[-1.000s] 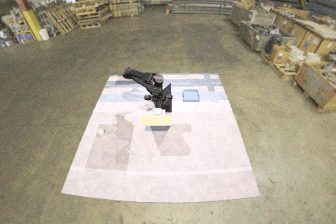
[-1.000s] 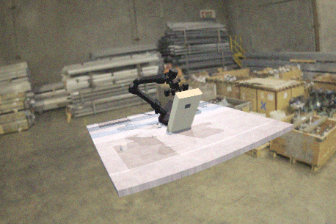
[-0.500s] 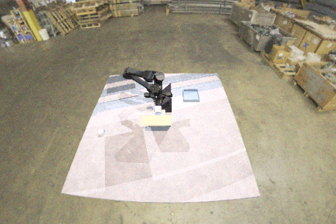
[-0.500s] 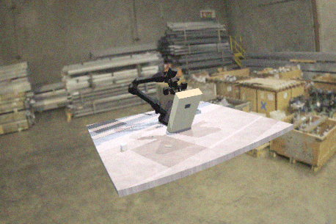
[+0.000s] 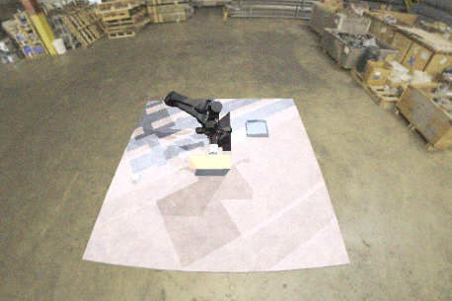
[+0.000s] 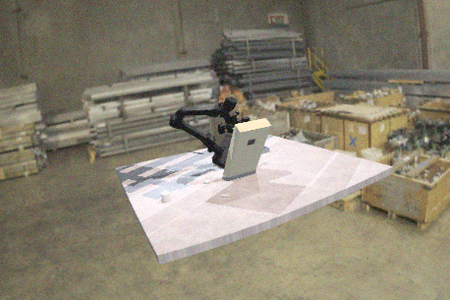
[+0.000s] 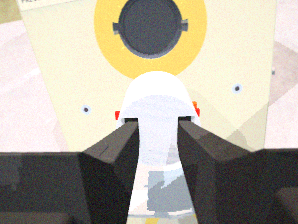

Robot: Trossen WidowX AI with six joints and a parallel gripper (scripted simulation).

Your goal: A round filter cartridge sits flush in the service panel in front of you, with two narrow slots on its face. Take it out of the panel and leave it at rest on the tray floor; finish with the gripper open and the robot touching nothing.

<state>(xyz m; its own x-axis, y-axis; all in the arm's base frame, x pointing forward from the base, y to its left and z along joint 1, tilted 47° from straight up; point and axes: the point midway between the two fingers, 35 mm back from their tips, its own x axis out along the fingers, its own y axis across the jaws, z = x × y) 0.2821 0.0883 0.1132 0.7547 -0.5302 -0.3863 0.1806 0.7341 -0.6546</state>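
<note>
The round filter cartridge is 10 mm below my gripper tip and 10 mm ahead of it. The rest, counted from my gripper tip: tray 330 mm behind, 320 mm to the left, 220 mm below; service panel 70 mm below, 40 mm ahead, 10 mm to the right.
</note>
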